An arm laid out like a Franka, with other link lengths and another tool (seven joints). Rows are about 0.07 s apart.
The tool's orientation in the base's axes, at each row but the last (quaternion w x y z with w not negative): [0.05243, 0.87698, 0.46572, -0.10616]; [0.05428, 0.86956, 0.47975, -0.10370]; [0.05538, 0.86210, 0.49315, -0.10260]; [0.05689, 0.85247, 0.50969, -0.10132]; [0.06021, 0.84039, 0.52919, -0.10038]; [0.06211, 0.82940, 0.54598, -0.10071]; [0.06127, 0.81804, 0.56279, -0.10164]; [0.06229, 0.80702, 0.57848, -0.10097]
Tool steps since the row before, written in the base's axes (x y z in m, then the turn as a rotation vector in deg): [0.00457, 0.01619, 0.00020, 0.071, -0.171, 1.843]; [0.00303, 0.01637, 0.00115, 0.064, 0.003, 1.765]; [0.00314, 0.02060, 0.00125, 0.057, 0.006, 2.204]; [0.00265, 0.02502, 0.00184, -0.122, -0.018, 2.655]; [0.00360, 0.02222, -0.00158, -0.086, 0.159, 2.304]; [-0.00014, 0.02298, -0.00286, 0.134, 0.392, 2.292]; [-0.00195, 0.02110, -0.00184, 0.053, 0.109, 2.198]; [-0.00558, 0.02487, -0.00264, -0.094, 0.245, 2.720]
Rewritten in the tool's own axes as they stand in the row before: [0.01548, -0.00530, -0.00391, -0.532, 0.142, -1.768]; [0.01478, -0.00618, -0.00468, -0.375, 0.044, -1.725]; [0.01854, -0.00776, -0.00565, -0.477, 0.033, -2.152]; [0.02225, -0.00954, -0.00711, -0.684, -0.116, -2.566]; [0.02137, -0.00636, -0.00345, -0.432, -0.158, -2.265]; [0.02114, -0.00921, -0.00210, -0.137, -0.048, -2.325]; [0.01892, -0.00937, -0.00255, -0.400, -0.021, -2.165]; [0.02180, -0.01327, -0.00233, -0.443, -0.212, -2.688]
